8 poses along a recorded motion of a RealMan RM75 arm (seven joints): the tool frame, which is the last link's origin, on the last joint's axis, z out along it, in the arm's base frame.
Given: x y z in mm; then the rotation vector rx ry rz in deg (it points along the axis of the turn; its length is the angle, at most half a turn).
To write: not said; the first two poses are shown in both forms.
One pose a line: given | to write
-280, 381, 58, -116.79, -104.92, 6.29 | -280, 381, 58, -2.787, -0.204, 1.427
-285, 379, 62, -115.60, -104.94, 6.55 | -285, 379, 62, -2.774, -0.213, 1.435
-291, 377, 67, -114.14, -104.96, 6.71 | -291, 377, 67, -2.759, -0.225, 1.443
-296, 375, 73, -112.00, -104.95, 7.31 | -296, 375, 73, -2.734, -0.240, 1.456
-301, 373, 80, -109.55, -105.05, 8.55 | -301, 373, 80, -2.703, -0.251, 1.473
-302, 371, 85, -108.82, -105.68, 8.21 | -302, 371, 85, -2.706, -0.257, 1.484
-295, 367, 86, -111.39, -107.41, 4.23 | -295, 367, 86, -2.779, -0.261, 1.486
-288, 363, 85, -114.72, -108.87, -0.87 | -288, 363, 85, -2.866, -0.267, 1.481
